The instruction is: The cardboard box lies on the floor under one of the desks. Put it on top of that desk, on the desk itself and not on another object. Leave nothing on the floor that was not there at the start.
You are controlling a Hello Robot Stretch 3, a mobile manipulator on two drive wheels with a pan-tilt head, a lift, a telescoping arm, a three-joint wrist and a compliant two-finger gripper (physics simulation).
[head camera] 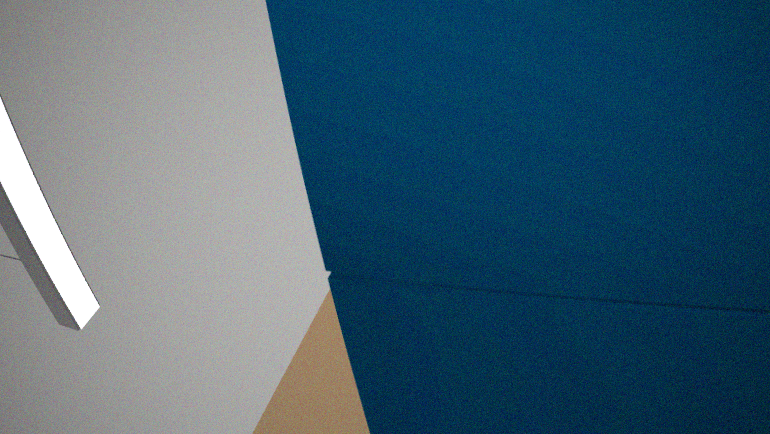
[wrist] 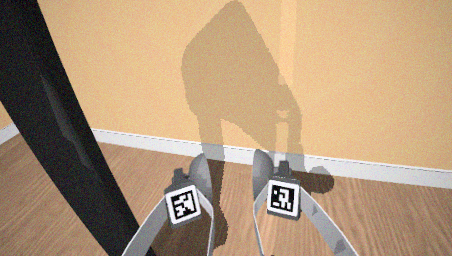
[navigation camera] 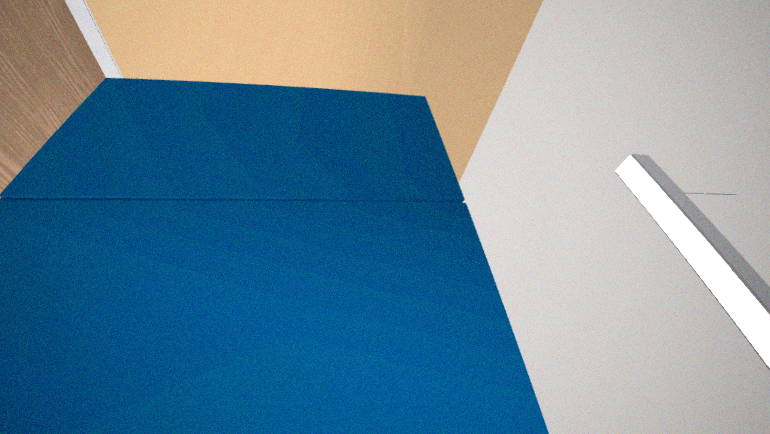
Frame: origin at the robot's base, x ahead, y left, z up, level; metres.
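Where they show: gripper, fingertip midpoint: (wrist: 231,169).
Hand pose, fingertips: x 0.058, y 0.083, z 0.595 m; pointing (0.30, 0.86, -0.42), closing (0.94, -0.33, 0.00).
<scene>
After its pixels a point has its place.
My gripper (wrist: 231,169) @(z 0.595, x 0.058, y 0.083 m) is open in the wrist view, with a gap between its two grey fingertips and no object between them. It is above the wood floor (wrist: 350,215) @(z 0.000, x 0.561, y 0.251 m), facing the foot of an orange-tan wall. The cardboard box does not show in the head, navigation or wrist view. No desk that I can make out shows in these views.
A large blue panel (head camera: 512,161) @(z 1.451, x -0.128, y -1.136 m) (navigation camera: 258,296) @(z 1.046, x -0.193, y -1.086 m) stands close to the cameras. An orange-tan wall (head camera: 318,366) @(z 2.304, x 0.649, y -2.238 m) (navigation camera: 269,37) @(z 0.951, x 1.060, y -1.705 m) (wrist: 375,75) @(z 0.457, x 0.703, y 0.415 m) has a white baseboard (wrist: 370,172) @(z 0.042, x 0.765, y 0.352 m). A white light bar (head camera: 48,231) @(z 2.078, x 0.064, y -0.607 m) (navigation camera: 695,248) @(z 2.078, x -0.011, y -0.538 m) hangs overhead. A black post (wrist: 55,115) crosses the wrist view's left side. Shadows fall on the wall.
</scene>
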